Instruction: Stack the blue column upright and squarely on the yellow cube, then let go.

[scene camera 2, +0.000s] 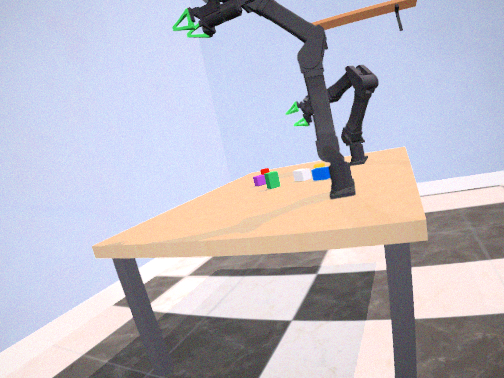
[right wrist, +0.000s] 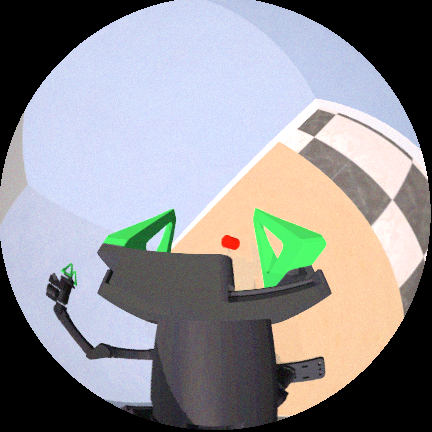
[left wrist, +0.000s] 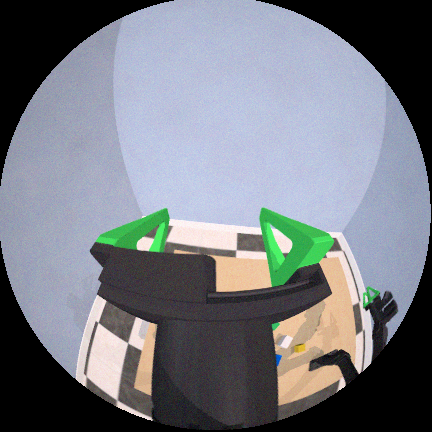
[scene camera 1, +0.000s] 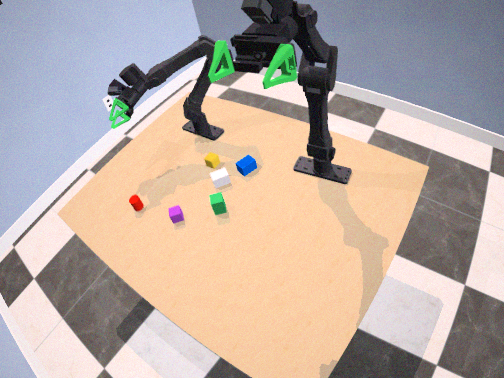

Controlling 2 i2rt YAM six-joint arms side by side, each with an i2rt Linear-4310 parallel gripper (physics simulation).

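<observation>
The blue column (scene camera 1: 246, 165) (scene camera 2: 321, 173) (left wrist: 278, 359) lies on its side on the table, partly hidden by my left arm in the left wrist view. The yellow cube (scene camera 1: 212, 160) (scene camera 2: 319, 165) (left wrist: 299, 348) sits apart from it, to its left in scene camera 1, and is mostly hidden behind the column in scene camera 2. My left gripper (scene camera 1: 239, 83) (scene camera 2: 181, 32) (left wrist: 213, 212) is open and empty, high above the table. My right gripper (scene camera 1: 113, 123) (scene camera 2: 291, 120) (right wrist: 214, 213) is open and empty, raised well away from both. Neither object shows in the right wrist view.
A white block (scene camera 1: 220, 178) (scene camera 2: 302, 175) (left wrist: 285, 341) lies near the yellow cube and the blue column. A green block (scene camera 1: 218, 203) (scene camera 2: 272, 180), a purple cube (scene camera 1: 176, 214) (scene camera 2: 259, 180) and a red cylinder (scene camera 1: 136, 203) (scene camera 2: 265, 171) (right wrist: 230, 242) stand farther from the arm bases.
</observation>
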